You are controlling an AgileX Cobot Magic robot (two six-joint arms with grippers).
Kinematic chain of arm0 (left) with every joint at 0, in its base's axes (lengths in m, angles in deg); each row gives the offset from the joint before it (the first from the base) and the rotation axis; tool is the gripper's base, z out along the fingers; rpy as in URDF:
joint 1: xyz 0 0 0.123 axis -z
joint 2: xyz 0 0 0 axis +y
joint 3: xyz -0.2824 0 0.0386 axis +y
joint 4: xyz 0.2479 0 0.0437 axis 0.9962 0 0.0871
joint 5: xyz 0 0 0 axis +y
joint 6: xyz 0.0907 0 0.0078 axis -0.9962 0 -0.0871
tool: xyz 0 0 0 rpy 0 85 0
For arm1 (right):
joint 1: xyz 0 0 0.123 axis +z
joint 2: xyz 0 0 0 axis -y
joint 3: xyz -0.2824 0 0.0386 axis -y
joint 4: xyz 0.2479 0 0.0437 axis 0.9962 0 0.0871
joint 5: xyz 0 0 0 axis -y
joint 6: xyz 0.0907 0 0.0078 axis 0.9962 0 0.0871
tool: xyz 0 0 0 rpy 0 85 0
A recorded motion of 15 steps. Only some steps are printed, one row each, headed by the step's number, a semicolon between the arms.
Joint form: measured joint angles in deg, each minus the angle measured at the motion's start. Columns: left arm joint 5, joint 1, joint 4, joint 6, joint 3, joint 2; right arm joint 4, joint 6, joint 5, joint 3, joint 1, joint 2.
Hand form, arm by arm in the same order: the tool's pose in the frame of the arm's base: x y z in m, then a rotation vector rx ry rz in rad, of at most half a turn. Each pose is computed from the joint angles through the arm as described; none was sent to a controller.
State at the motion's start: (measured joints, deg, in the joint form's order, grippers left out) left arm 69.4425 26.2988 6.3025 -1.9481 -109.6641 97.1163; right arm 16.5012 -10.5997 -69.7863 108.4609 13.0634 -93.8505
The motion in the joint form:
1: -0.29 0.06 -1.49 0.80 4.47 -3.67; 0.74 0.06 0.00 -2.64 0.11 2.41
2: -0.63 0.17 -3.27 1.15 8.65 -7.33; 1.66 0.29 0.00 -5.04 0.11 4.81
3: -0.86 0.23 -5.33 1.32 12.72 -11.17; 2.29 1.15 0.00 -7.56 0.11 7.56
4: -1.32 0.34 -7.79 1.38 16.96 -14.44; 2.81 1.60 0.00 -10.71 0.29 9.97
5: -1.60 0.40 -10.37 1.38 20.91 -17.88; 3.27 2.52 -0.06 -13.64 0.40 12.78
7: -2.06 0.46 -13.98 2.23 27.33 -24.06; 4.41 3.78 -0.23 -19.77 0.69 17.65
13: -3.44 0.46 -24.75 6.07 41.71 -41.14; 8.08 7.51 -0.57 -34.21 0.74 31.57
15: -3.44 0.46 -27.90 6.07 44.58 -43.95; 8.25 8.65 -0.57 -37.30 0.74 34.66
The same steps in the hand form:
1: 0.3120 -0.1466 0.4239 0.5939 2.4098 -0.0769; 0.3171 0.1002 0.4416 -0.4968 2.3803 0.4118
2: 0.2951 -0.1419 0.4244 0.5900 2.4196 -0.1196; 0.3052 0.0988 0.4437 -0.4915 2.3794 0.4344
3: 0.2769 -0.1366 0.4252 0.5871 2.4262 -0.1677; 0.2915 0.0965 0.4464 -0.4735 2.3789 0.4552
4: 0.2612 -0.1335 0.4214 0.5886 2.4411 -0.2224; 0.2797 0.0955 0.4436 -0.4675 2.3928 0.4727
5: 0.2445 -0.1296 0.4188 0.5879 2.4507 -0.2805; 0.2657 0.0934 0.4432 -0.4509 2.3999 0.4913
7: 0.2151 -0.1211 0.4153 0.5652 2.4592 -0.3699; 0.2417 0.0906 0.4358 -0.4302 2.4289 0.5303
13: 0.1361 -0.0981 0.4081 0.4583 2.4234 -0.6566; 0.1742 0.0796 0.4194 -0.3511 2.4551 0.6431
15: 0.1228 -0.0962 0.4028 0.4536 2.4244 -0.7280; 0.1603 0.0764 0.4139 -0.3269 2.4610 0.6554

